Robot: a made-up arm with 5 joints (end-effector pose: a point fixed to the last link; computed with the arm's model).
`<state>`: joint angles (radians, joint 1 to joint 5).
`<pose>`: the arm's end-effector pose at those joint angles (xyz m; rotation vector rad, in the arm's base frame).
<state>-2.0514 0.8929 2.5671 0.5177 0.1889</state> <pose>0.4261 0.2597 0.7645 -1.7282 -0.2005 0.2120</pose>
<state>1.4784 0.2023 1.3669 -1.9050 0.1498</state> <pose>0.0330 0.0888 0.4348 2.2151 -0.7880 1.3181</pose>
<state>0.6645 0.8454 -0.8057 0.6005 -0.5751</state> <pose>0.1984 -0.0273 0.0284 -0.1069 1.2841 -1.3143</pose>
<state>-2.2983 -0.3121 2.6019 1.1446 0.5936</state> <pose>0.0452 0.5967 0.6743 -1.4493 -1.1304 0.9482</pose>
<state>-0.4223 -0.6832 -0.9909 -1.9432 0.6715</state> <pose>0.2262 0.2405 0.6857 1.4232 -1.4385 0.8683</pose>
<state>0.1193 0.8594 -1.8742 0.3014 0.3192</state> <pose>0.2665 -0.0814 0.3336 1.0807 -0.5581 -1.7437</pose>
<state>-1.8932 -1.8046 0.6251 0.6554 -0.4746</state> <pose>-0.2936 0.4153 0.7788 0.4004 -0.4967 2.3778</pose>
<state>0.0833 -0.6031 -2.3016 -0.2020 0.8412</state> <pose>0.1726 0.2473 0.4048 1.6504 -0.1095 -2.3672</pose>
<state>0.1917 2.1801 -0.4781 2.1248 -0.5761</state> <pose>0.2633 -0.2962 0.5000 -0.0793 0.4522 -2.4547</pose>
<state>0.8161 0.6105 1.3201 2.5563 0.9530</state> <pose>0.2706 -0.0235 0.0431 -0.1756 1.4545 -1.4502</pose>
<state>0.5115 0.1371 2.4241 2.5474 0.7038</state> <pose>0.4767 0.3978 0.1173 0.0700 1.2860 -0.1314</pose>
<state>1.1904 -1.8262 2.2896 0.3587 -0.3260</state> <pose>0.5537 0.2813 0.6108 1.4345 -0.6118 0.3274</pose>
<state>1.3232 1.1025 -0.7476 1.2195 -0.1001</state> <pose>-0.0835 -0.1494 0.2164 -0.4563 1.4859 -1.9820</pose>
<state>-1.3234 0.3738 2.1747 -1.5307 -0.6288</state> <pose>0.3396 0.1035 0.5444 0.8621 0.7575 -2.4702</pose>
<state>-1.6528 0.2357 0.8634 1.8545 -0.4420</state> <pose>0.6331 0.2622 0.8365 0.1034 -0.0298 -0.3616</pose>
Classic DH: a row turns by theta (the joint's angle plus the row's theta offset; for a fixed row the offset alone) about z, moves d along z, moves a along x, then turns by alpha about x. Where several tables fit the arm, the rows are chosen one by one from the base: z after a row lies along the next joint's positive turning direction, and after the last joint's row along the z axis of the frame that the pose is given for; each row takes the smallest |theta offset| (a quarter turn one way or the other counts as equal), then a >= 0, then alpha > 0; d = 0 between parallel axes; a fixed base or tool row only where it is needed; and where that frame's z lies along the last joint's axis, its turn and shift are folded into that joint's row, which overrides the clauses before.
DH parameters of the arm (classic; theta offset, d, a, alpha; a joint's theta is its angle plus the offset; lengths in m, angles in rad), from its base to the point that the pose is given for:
base (fixed): 0 0.5471 0.1673 -1.5708
joint 1: 1.5651 0.168 -0.0057 -1.6537
joint 2: 0.89 -0.1969 0.0188 -1.4825
joint 3: -1.5172 -0.2703 0.0178 2.2147
joint 4: -1.4652 -0.0737 0.1071 1.6436
joint 5: -0.3312 0.2328 -0.1893 1.1563
tool (fixed): 1.4884 -0.0201 0 0

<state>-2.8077 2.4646 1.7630 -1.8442 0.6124</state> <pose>-0.0825 0.1883 0.4604 -0.9691 0.2743 0.7737</pose>
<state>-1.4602 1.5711 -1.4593 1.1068 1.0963</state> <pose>0.2353 -0.1810 0.5342 -2.1650 2.0186 -0.2040</pose>
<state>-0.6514 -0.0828 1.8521 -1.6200 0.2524</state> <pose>0.3591 0.1255 0.5372 0.2519 0.6083 -2.4856</pose>
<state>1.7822 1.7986 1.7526 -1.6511 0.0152</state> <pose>0.2242 0.0444 0.4239 -2.0928 -1.0547 -1.0862</pose>
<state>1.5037 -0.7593 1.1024 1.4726 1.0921</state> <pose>0.0546 0.4839 0.0587 -1.8845 -1.5563 1.2837</pose>
